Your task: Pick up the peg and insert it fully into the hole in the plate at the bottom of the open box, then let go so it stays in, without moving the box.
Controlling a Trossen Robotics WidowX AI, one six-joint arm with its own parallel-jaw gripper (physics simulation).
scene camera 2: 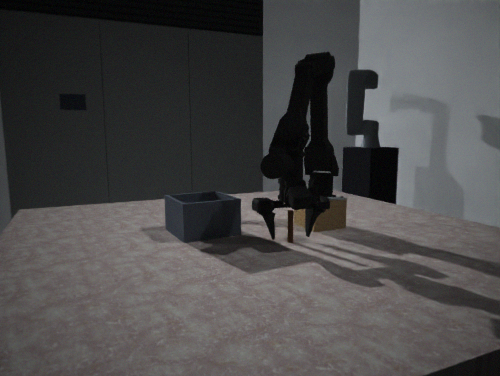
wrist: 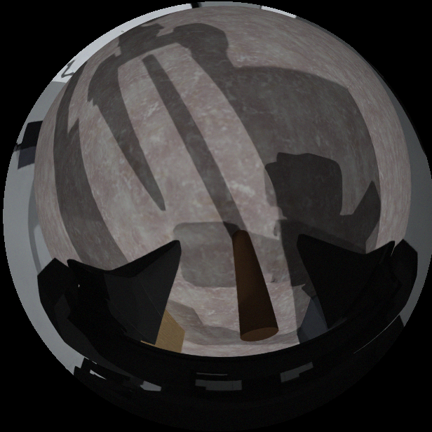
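Where they show: gripper, fingertip midpoint: (scene camera 2: 290, 237); arm's base at its link origin: (scene camera 2: 320, 195).
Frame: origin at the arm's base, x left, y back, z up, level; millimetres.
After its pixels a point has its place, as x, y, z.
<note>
A slim brown peg (scene camera 2: 290, 227) @(109, -182, -49) (wrist: 252, 290) stands upright on the table. My gripper (scene camera 2: 290, 237) @(104, -178, -76) (wrist: 241, 244) is open and points down, low over the table. In both views the peg shows between the two spread fingers, with a gap on each side. The blue-grey open box (scene camera 2: 212, 220) @(-20, -336, -39) (wrist: 313, 320) stands on the table to the left of the gripper in the scene view; in the wrist view a small part of it shows beside the right finger. The plate and its hole inside the box are hidden by the box walls.
A tan block (scene camera 2: 334, 215) @(62, 0, -47) (wrist: 172, 334) stands under the arm's base, behind and to the right of the peg in the scene view. Shadows of the arm and box fall across the table (scene camera 2: 150, 310) @(307, -583, -88). A dark pedestal (scene camera 2: 369, 172) with a grey arm-like shape stands beyond the table.
</note>
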